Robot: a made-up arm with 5 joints. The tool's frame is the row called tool. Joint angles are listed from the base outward.
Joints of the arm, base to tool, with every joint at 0 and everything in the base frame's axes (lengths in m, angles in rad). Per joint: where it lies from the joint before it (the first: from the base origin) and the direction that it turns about. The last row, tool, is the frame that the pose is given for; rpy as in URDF.
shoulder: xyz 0.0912 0 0.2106 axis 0 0 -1
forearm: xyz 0.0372 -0.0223 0.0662 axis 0 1 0
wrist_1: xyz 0.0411 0 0.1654 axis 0 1 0
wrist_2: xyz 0.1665 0 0.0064 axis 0 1 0
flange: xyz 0.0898 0.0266 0 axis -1 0 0
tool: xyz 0 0 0 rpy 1.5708 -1.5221 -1.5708
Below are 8 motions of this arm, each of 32 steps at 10 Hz.
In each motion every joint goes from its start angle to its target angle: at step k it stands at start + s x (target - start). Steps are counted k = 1, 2, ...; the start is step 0. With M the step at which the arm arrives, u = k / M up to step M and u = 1 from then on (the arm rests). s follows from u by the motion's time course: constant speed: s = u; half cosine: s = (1 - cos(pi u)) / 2; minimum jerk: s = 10 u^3 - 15 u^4 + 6 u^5.
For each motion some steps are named. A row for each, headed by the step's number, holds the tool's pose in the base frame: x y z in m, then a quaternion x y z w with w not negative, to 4 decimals.
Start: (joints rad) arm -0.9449 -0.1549 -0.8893 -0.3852 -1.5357
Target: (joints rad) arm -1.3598 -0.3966 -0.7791 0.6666 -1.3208
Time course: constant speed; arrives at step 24
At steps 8, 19, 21, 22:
8: 0.1573 0.1338 0.6786 0.9389 -0.2627 -0.0474 0.2171
19: 0.1313 0.1454 0.6587 0.8836 -0.2041 -0.0297 0.4204
21: 0.1260 0.1459 0.6536 0.8689 -0.1931 -0.0201 0.4554
22: 0.1233 0.1459 0.6509 0.8610 -0.1875 -0.0147 0.4726

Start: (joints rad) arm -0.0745 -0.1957 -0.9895 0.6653 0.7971
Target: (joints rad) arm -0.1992 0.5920 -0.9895 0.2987 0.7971
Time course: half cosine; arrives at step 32
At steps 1, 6, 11, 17, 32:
1: 0.2710 0.0178 0.6481 -0.2858 -0.8163 0.2009 0.4601
6: 0.2932 0.0215 0.6405 -0.2788 -0.8094 0.2092 0.4726
11: 0.3399 0.0312 0.6189 -0.2633 -0.7933 0.2278 0.4994
17: 0.4065 0.0497 0.5720 -0.2389 -0.7650 0.2578 0.5396
32: 0.4864 0.0842 0.4703 -0.2010 -0.7134 0.3063 0.5974

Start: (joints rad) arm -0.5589 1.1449 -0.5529 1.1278 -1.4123
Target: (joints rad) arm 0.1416 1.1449 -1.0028 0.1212 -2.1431
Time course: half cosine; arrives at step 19
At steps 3, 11, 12, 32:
3: 0.3876 0.1734 0.1343 -0.0259 0.0163 -0.4741 0.8799
11: 0.5144 0.0565 0.1975 0.3152 -0.1938 -0.7258 0.5799
12: 0.5254 0.0339 0.2106 0.3599 -0.2208 -0.7387 0.5254
32: 0.5445 -0.0603 0.2671 0.5198 -0.3156 -0.7299 0.3121

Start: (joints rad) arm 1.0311 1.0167 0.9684 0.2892 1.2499
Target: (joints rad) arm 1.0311 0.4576 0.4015 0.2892 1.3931
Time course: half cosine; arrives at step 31
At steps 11, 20, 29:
11: 0.1695 -0.1224 0.1041 0.1751 0.0813 0.1029 0.9758
20: 0.2213 -0.2088 0.1479 -0.0494 -0.0211 0.1360 0.9893
29: 0.2470 -0.2517 0.2009 -0.1892 -0.0764 0.1520 0.9671

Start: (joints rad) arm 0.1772 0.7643 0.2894 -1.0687 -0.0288
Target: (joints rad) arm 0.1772 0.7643 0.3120 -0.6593 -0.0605
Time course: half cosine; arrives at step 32
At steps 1, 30, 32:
1: 0.4453 -0.0590 0.2274 -0.0355 -0.7111 -0.0892 0.6965
30: 0.4348 -0.0572 0.1882 -0.0187 -0.5468 -0.1193 0.8285
32: 0.4346 -0.0571 0.1879 -0.0185 -0.5451 -0.1196 0.8296

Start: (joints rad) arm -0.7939 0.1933 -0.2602 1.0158 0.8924
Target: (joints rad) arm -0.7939 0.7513 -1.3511 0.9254 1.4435
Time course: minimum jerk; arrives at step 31
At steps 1, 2, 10, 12, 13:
1: 0.3176 0.2365 0.3758 -0.0076 -0.3060 0.6953 0.6503
2: 0.3178 0.2366 0.3759 -0.0078 -0.3066 0.6956 0.6497
10: 0.3330 0.2521 0.3909 -0.0284 -0.3619 0.7136 0.5992
12: 0.3401 0.2593 0.3984 -0.0416 -0.3900 0.7207 0.5717
13: 0.3437 0.2629 0.4024 -0.0496 -0.4052 0.7239 0.5562

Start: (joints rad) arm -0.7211 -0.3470 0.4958 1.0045 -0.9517
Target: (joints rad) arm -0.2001 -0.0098 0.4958 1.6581 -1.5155
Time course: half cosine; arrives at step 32
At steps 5, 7, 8, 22, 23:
5: 0.2579 0.1432 0.3409 0.1355 -0.1162 -0.1681 0.9695
7: 0.2604 0.1373 0.3365 0.1155 -0.0988 -0.1975 0.9685
8: 0.2618 0.1337 0.3340 0.1032 -0.0882 -0.2153 0.9671
22: 0.2688 0.0626 0.3002 -0.1351 0.1123 -0.5242 0.8333
23: 0.2683 0.0584 0.2990 -0.1499 0.1244 -0.5399 0.8189

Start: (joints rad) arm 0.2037 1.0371 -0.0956 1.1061 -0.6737
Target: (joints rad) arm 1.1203 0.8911 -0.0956 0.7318 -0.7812
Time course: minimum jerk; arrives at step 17
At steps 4, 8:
4: 0.3489 -0.0710 0.1166 -0.0474 0.2084 -0.4756 0.8533
8: 0.3284 -0.1611 0.1251 -0.0097 0.1219 -0.6324 0.7649

